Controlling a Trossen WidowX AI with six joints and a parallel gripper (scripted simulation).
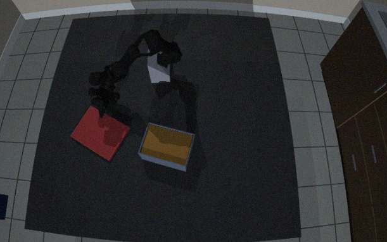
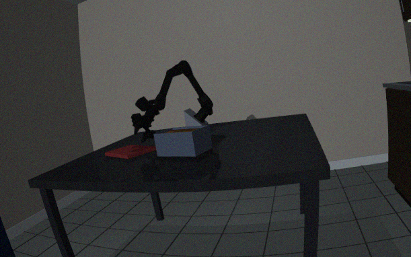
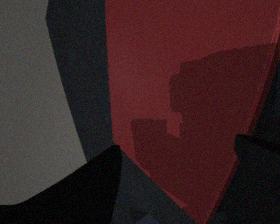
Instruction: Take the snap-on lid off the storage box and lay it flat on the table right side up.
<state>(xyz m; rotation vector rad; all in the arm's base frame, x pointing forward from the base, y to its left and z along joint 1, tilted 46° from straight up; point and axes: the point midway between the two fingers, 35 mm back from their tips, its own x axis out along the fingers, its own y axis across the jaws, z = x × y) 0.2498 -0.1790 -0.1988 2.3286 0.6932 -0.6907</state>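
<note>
Right now my gripper tip is 60 mm short of the lid, 40 mm to the left of it and 40 mm above it. The rest, counted from my gripper tip: storage box (160 mm ahead, 300 mm to the left, 10 mm below).
</note>
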